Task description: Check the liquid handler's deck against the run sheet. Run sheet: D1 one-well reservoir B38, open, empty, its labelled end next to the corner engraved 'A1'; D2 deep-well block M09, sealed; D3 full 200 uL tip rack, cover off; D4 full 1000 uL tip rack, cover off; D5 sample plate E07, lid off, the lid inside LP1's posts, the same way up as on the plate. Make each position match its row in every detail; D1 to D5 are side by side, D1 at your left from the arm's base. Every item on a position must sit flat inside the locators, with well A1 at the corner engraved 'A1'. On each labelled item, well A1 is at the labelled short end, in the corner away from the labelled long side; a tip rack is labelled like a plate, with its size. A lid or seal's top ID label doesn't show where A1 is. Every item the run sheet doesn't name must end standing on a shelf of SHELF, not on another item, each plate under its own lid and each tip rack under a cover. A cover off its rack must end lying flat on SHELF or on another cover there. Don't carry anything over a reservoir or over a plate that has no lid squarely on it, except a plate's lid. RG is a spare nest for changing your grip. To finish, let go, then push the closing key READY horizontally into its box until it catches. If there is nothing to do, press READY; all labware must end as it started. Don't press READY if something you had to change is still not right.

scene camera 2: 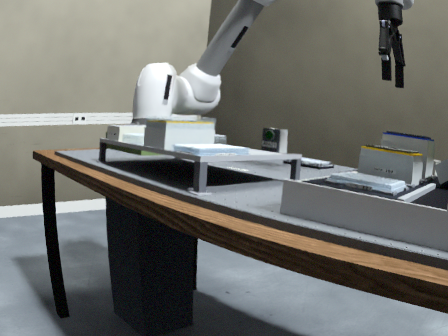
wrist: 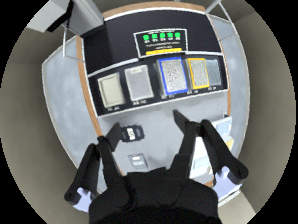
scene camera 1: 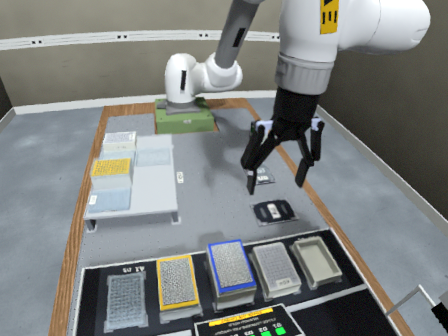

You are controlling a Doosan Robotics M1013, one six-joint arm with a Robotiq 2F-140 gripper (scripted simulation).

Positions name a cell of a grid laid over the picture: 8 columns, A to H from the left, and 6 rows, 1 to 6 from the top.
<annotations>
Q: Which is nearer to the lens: the blue-rimmed tip rack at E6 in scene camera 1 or the cream reservoir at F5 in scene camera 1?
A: The blue-rimmed tip rack.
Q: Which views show my gripper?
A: Scene camera 2, the wrist view and scene camera 1: all of them.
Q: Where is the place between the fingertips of my gripper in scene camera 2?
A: H2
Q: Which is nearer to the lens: the blue-rimmed tip rack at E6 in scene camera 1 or the clear cover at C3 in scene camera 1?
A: The blue-rimmed tip rack.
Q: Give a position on a clear cover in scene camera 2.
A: C3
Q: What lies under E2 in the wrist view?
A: A blue-rimmed tip rack.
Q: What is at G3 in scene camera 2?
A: A yellow-rimmed tip rack.
</annotations>
